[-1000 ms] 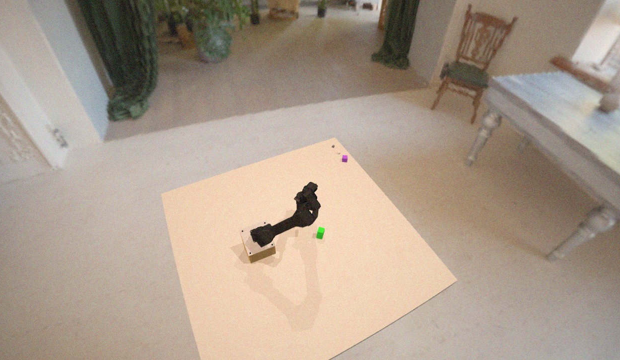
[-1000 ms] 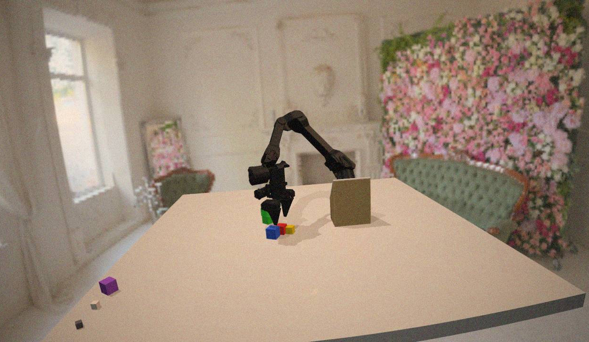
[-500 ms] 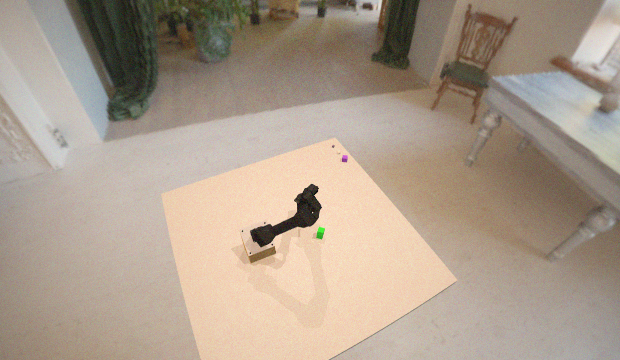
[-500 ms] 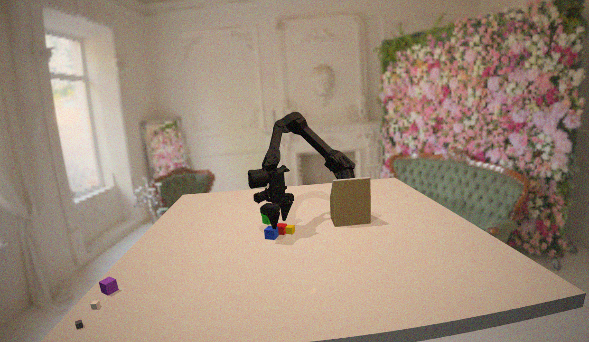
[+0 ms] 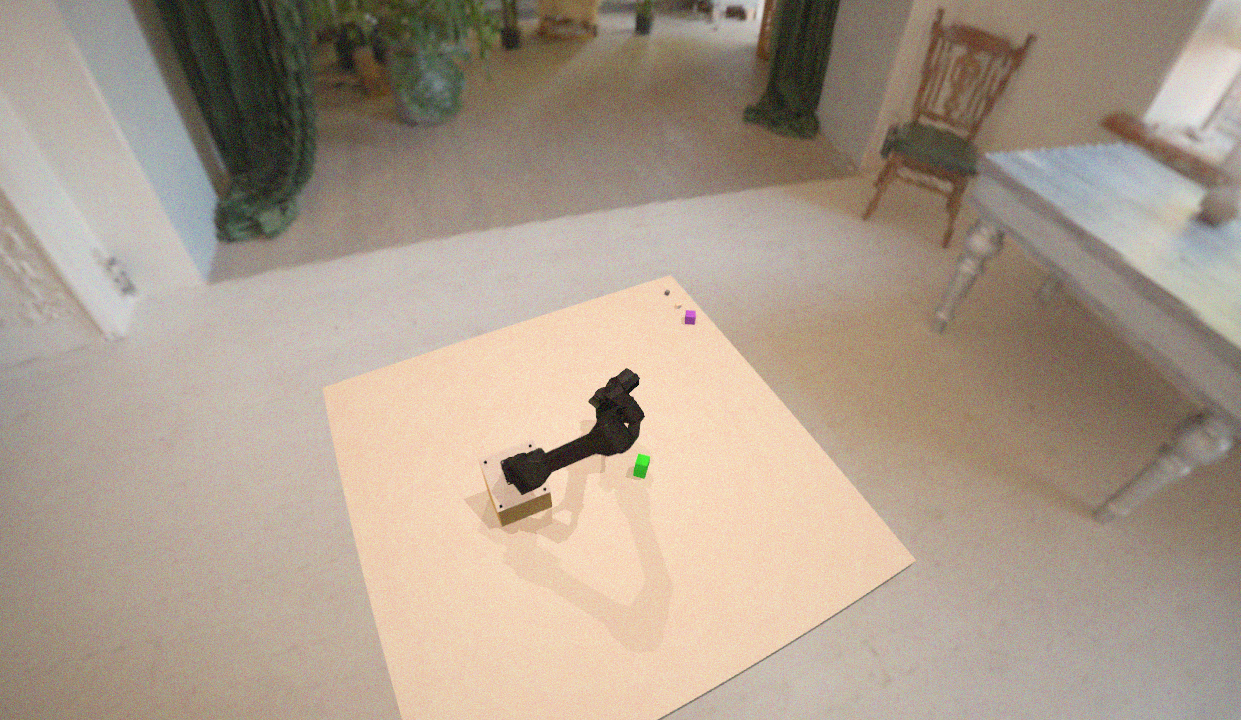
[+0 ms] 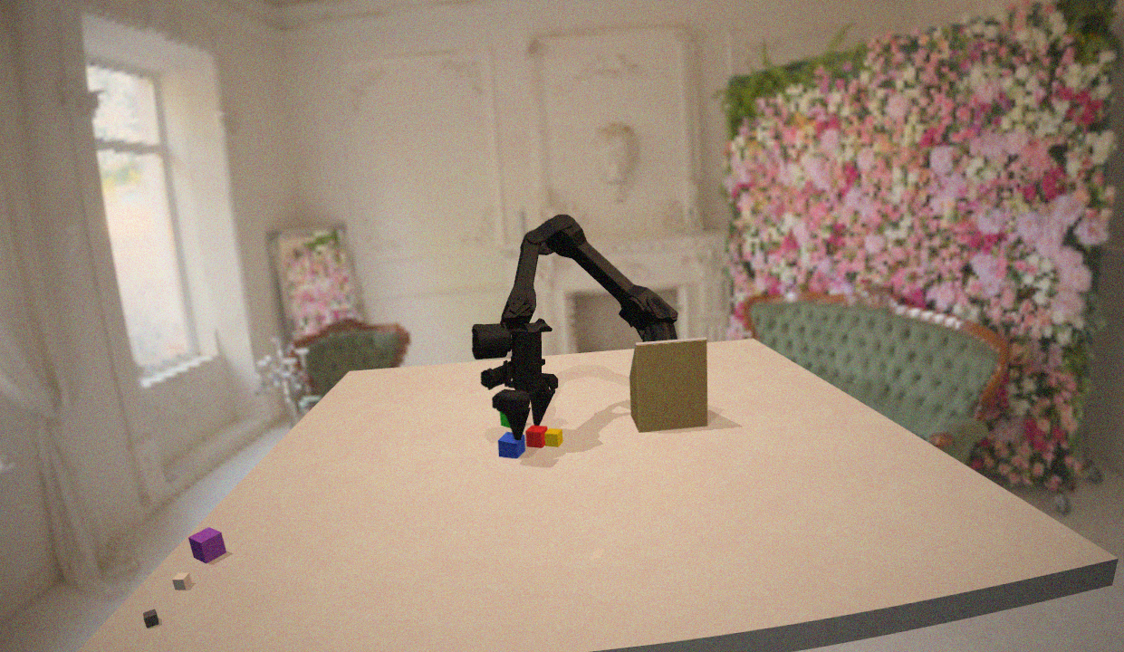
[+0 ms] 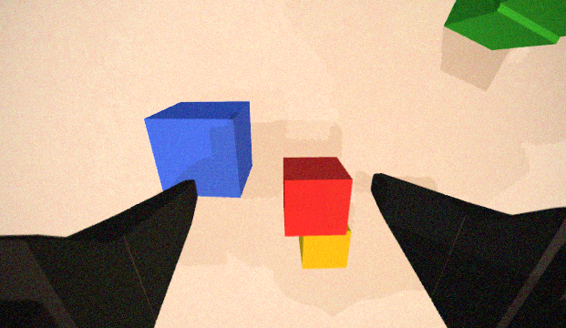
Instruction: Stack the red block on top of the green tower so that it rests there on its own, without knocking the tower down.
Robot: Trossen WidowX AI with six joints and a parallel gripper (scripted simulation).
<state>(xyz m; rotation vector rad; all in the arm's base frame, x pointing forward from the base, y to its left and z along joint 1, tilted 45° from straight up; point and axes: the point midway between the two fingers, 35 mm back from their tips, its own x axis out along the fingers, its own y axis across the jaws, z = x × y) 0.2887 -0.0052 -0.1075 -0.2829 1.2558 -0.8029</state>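
Now: the red block 2 cm behind my gripper tip, 1 cm to the right of it and 1 cm below it. The rest, counted from my gripper tip: blue block: 3 cm ahead, 3 cm to the left, 1 cm below; then purple cube: 48 cm ahead, 35 cm to the left, 1 cm below; then small yellow block: 5 cm behind, 2 cm below.
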